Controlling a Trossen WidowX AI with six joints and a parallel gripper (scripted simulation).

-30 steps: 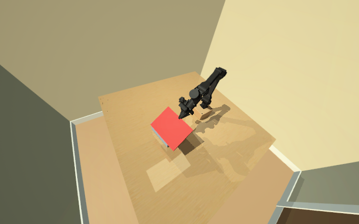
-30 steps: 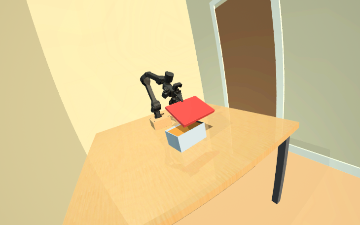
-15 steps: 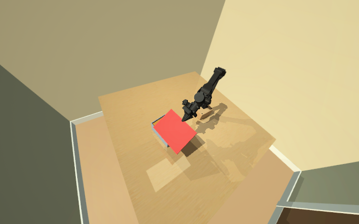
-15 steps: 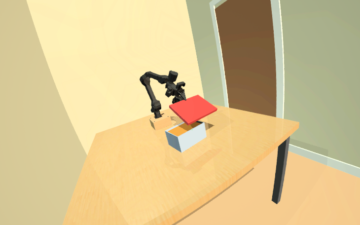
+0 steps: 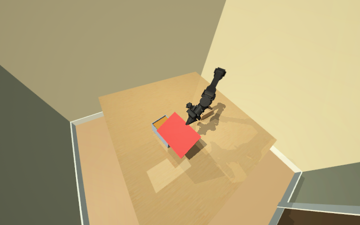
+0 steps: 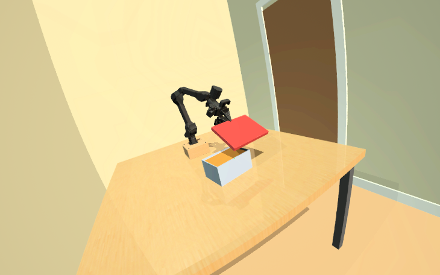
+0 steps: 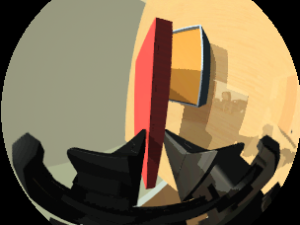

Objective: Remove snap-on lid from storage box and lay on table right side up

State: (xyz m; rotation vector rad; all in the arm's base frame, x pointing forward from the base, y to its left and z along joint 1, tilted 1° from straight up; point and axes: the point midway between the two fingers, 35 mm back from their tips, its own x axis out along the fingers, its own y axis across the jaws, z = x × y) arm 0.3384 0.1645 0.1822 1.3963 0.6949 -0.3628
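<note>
Now: the red lid 7 cm ahead of my gripper tip, 2 cm to the left of it and 4 cm below it. The rest, counted from my gripper tip: grey storage box (9 cm ahead, 10 cm to the right, 18 cm below).
</note>
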